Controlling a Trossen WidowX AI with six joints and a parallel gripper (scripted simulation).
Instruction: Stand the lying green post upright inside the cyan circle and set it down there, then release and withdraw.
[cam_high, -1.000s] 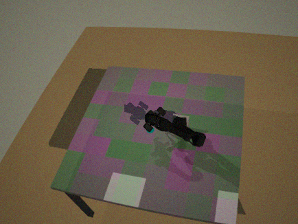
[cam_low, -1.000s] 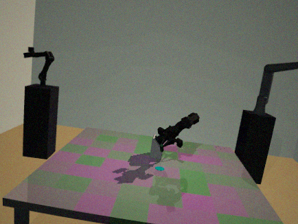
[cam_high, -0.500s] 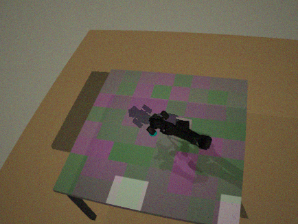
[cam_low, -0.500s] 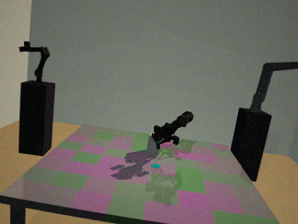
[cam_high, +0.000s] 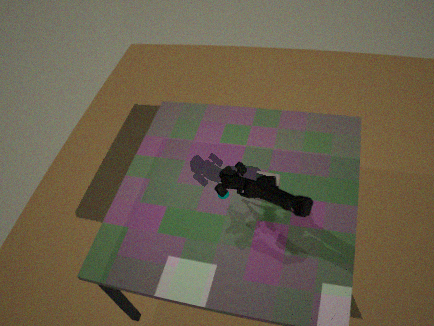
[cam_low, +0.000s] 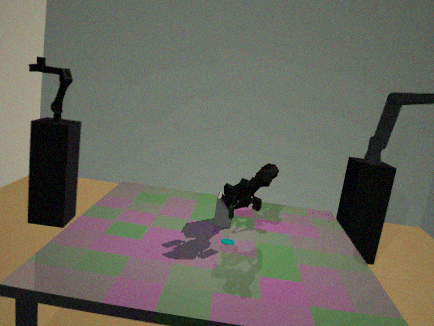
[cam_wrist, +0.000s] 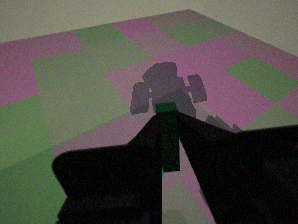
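Now: gripper tip 10 mm short of the cyan circle and 150 mm above it. The rest, counted from my gripper tip: green post (10 mm behind, 20 mm below).
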